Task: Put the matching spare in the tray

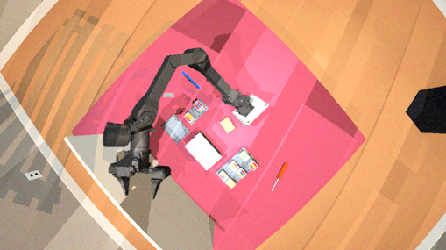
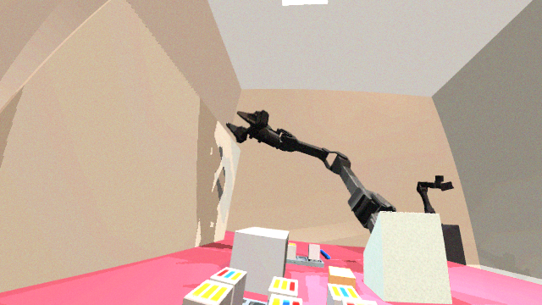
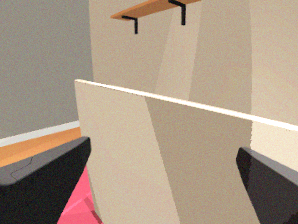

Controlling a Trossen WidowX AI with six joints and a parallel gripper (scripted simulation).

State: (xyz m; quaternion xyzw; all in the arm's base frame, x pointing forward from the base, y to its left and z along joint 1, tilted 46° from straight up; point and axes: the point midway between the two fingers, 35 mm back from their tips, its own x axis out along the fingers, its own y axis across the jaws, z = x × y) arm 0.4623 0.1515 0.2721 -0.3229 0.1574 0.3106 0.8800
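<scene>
My gripper tip is now 140 mm past the grey spare block, 270 mm to the right of it and 400 mm above it. From my gripper tip the other things lie so: red-blue-red spare: 220 mm behind, 280 mm to the left, 400 mm below; flat grey tray: 150 mm behind, 140 mm to the right, 440 mm below; white mounted unit: 180 mm behind, 60 mm to the left, 390 mm below.
</scene>
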